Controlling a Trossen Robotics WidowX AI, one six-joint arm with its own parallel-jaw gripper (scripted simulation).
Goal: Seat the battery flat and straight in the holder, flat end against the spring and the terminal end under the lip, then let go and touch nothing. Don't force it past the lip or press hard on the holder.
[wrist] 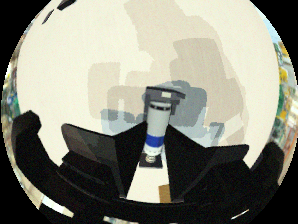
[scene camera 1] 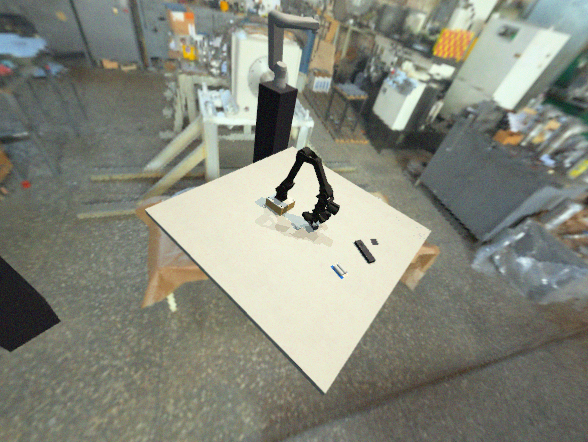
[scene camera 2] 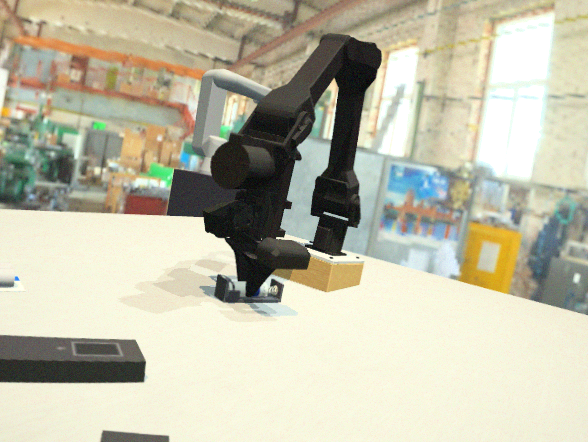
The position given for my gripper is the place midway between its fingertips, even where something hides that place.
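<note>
Looking at the scene, I find my gripper (scene camera 2: pixel 245 293), and the wrist view gives me that gripper (wrist: pixel 156 125) as well. I also see a battery (wrist: pixel 158 114).
</note>
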